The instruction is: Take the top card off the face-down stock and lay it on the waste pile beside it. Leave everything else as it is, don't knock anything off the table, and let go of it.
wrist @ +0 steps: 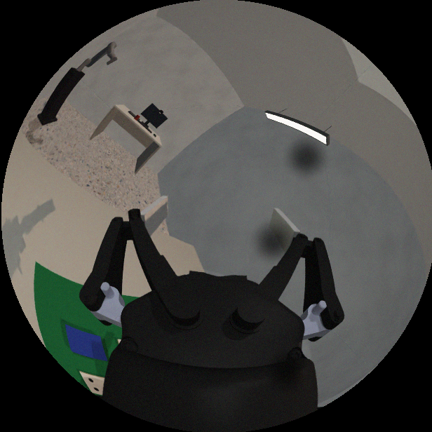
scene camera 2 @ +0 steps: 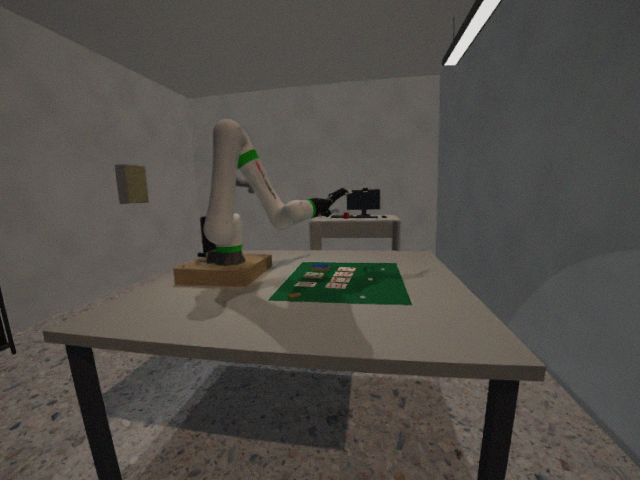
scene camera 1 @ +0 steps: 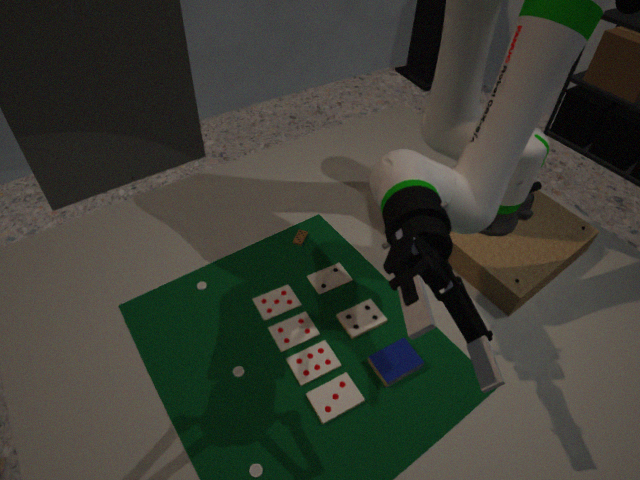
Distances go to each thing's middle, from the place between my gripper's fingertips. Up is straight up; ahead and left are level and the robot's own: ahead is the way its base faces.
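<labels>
Relative to the three-red-pip card (scene camera 1: pixel 340 394), my gripper is 350 mm above it, 150 mm to the left of it and 50 mm short of it. The green mat (scene camera 1: pixel 190 340) is 280 mm to the right of my hand, 70 mm ahead of it and 370 mm below it. Going by their middles, the three-red-pip card is the nearest to my gripper of the things named here.
</labels>
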